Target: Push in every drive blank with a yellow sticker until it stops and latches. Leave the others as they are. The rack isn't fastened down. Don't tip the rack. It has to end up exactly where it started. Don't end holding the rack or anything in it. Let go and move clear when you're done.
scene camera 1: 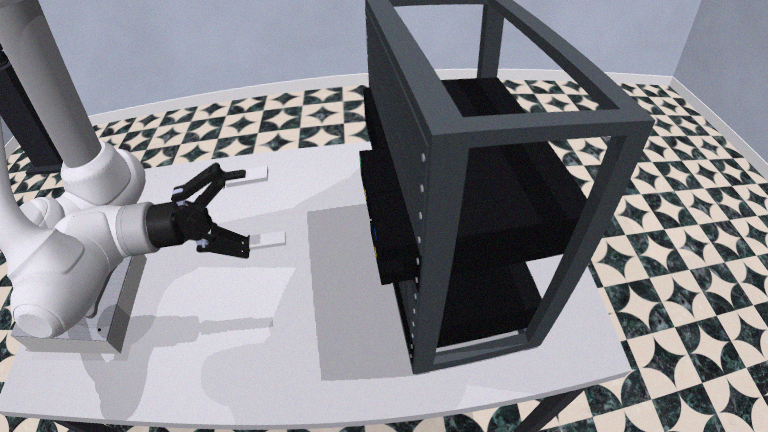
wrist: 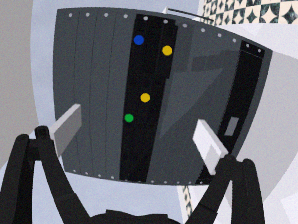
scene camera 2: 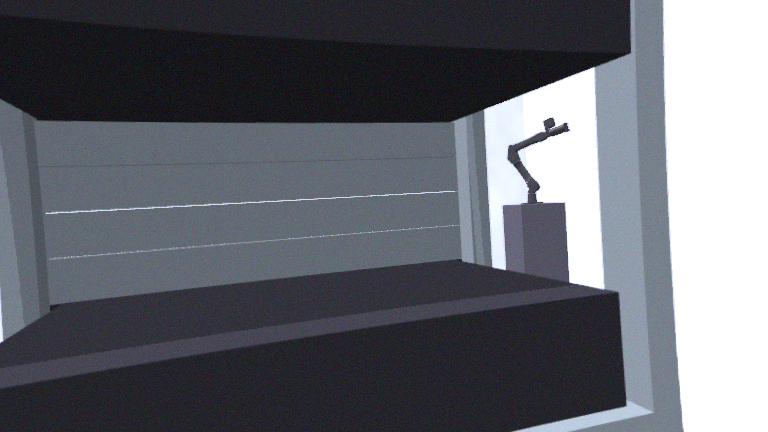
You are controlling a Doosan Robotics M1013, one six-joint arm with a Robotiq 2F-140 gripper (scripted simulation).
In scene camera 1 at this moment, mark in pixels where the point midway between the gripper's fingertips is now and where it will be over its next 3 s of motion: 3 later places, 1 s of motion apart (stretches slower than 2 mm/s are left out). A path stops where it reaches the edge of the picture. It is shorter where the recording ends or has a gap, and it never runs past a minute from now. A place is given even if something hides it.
My gripper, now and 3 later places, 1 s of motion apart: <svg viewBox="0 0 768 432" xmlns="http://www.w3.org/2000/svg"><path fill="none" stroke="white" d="M276 207L334 168L338 198L343 236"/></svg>
